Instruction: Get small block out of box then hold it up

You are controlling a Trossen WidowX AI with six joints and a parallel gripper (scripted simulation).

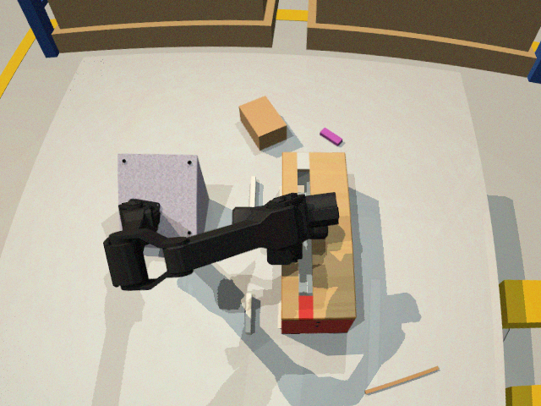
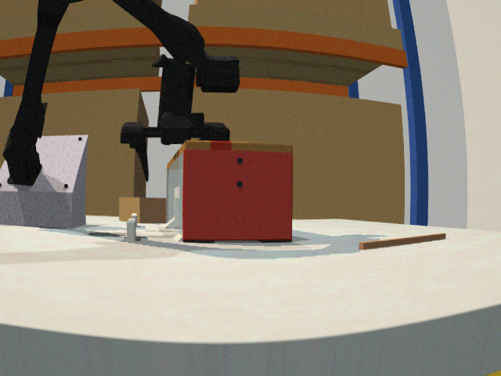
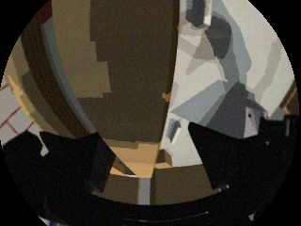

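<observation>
Now: the box 4 cm ahead of my gripper tip, 2 cm to the right of it and 2 cm below it. Also, from my gripper tip: thin wooden stick (31 cm ahead, 29 cm to the right, 8 cm below); then blue block (5 cm ahead, 3 cm to the left).
</observation>
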